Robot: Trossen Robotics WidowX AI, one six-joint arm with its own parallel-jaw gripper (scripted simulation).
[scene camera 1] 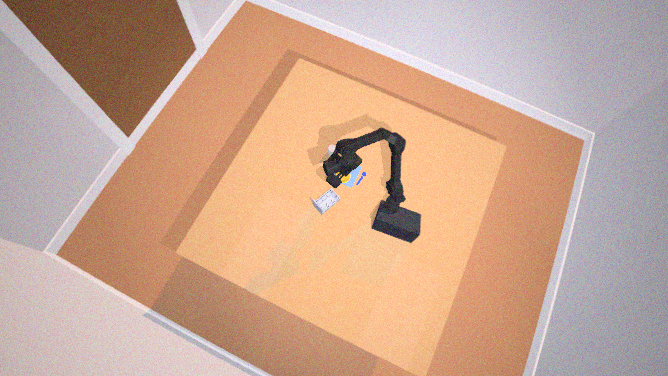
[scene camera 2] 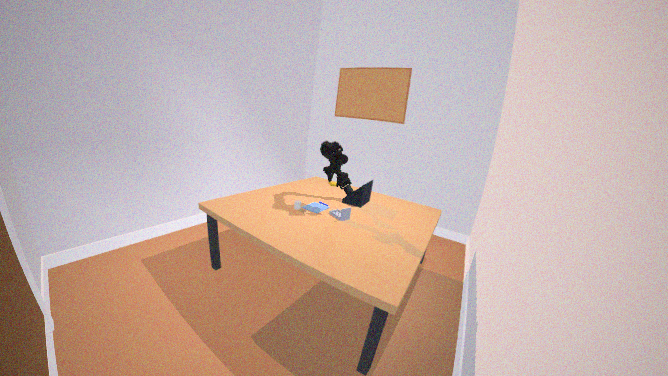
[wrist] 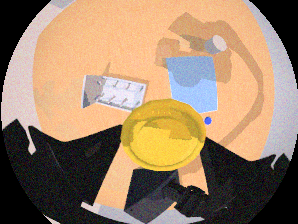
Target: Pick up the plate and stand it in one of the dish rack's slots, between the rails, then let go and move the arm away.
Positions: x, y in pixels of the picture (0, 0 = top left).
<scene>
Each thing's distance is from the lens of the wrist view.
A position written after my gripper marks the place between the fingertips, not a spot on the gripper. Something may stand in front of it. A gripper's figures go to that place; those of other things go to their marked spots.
my gripper (wrist: 163, 135): 0.10 m
yellow plate (wrist: 162, 135): 0.08 m
grey dish rack (wrist: 122, 94): 0.27 m
The marked spots on the yellow plate and the grey dish rack are 0.20 m apart.
</scene>
